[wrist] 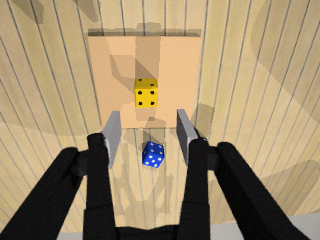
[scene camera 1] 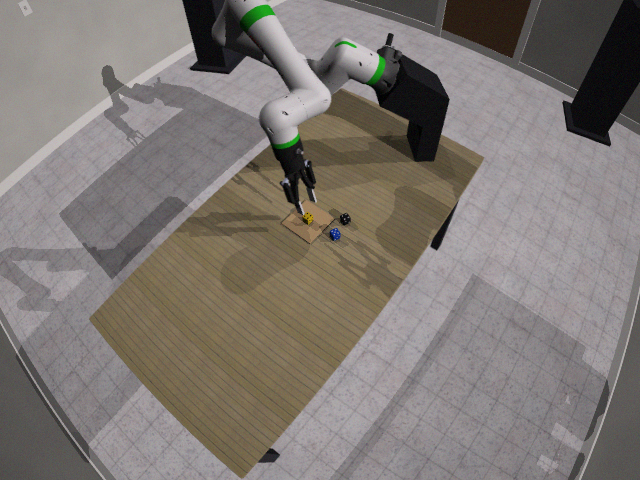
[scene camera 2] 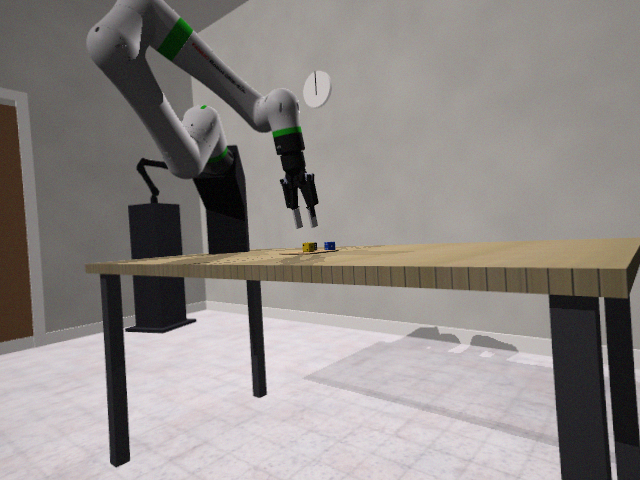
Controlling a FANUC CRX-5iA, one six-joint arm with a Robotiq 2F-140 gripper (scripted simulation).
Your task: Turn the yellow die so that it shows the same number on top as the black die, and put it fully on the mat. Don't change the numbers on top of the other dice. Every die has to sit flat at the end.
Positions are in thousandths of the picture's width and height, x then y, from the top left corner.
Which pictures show my gripper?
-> The wrist view, scene camera 1 and scene camera 2: all of them.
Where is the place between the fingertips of my gripper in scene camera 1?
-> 480, 432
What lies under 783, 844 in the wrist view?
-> My gripper.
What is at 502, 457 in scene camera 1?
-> A tan mat.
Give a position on a tan mat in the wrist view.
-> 367, 256
